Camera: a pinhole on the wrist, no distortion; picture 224 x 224 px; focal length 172.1 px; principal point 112.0 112.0 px. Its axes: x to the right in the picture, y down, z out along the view. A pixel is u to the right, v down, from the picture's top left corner.
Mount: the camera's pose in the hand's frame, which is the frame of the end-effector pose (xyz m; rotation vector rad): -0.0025 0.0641 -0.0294 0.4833 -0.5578 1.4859
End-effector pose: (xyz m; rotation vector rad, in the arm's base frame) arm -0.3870 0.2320 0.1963 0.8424 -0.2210 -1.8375
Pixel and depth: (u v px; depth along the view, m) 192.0 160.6 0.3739
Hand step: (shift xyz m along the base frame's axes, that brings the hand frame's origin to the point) -0.2296 0.0378 0.3125
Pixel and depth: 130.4 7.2 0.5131
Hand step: -0.4878 -0.2489 0.0686
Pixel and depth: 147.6 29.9 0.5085
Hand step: -0.4567 -0.2132 0.1407
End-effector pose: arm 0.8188 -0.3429 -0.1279 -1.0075 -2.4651 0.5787
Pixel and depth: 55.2 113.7 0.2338
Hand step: -0.1218 -0.1274 -0.0188
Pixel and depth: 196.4 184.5 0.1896
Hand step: -0.0174 -0.0896 -0.1756
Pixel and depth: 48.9 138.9 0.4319
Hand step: -0.2275 -0.3246 -0.0250
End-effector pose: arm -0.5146 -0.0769 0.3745 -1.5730 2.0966 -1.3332
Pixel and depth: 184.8 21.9 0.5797
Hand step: 0.3283 -0.5468 -0.1617
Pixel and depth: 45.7 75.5 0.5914
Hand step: 0.4699 -0.2495 0.2219
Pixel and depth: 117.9 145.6 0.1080
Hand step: 0.0467 -0.0057 -0.0431
